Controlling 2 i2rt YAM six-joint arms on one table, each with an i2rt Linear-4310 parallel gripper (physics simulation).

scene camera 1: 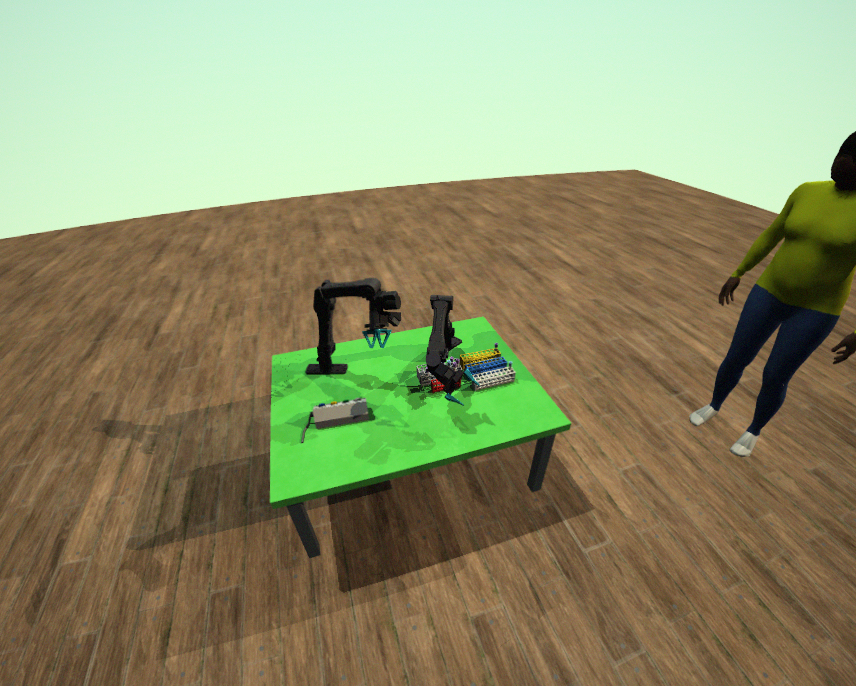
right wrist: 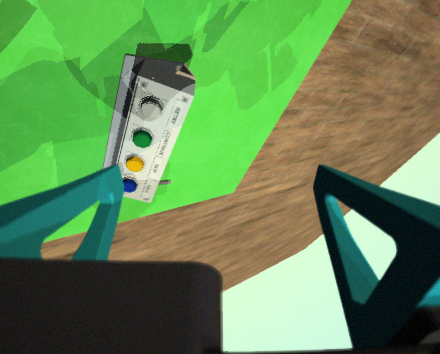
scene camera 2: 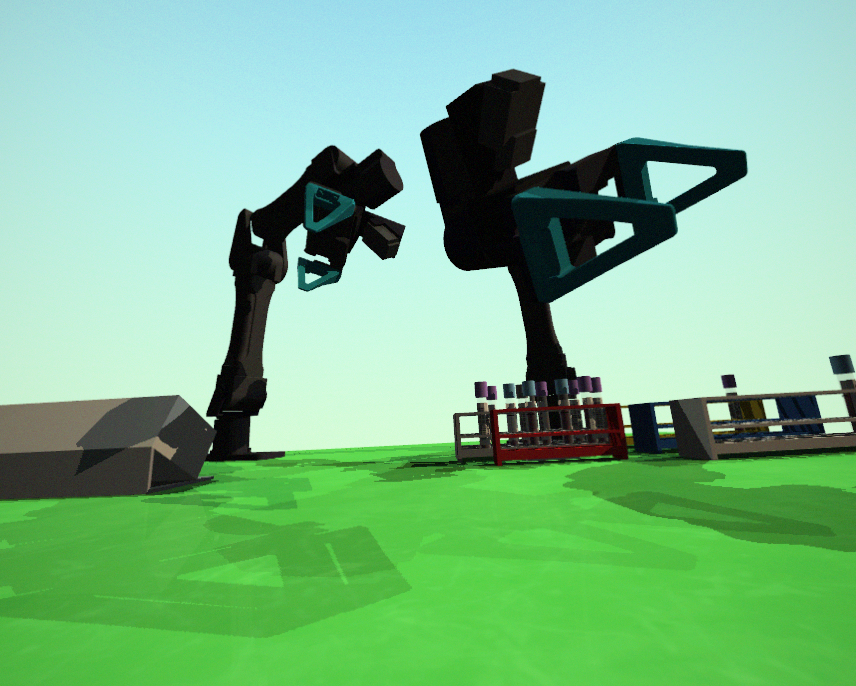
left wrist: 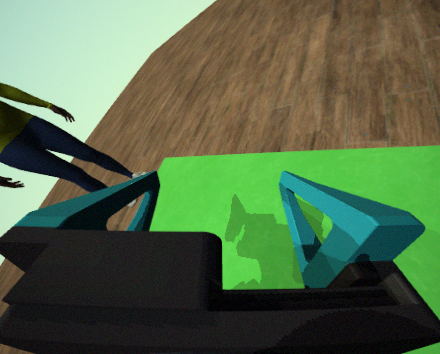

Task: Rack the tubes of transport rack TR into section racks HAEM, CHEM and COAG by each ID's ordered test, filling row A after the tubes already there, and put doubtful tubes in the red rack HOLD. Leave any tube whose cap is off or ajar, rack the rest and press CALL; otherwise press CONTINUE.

Scene:
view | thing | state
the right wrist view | my right gripper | -
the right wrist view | grey button box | -
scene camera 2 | my left gripper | -
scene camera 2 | my right gripper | -
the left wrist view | my left gripper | -

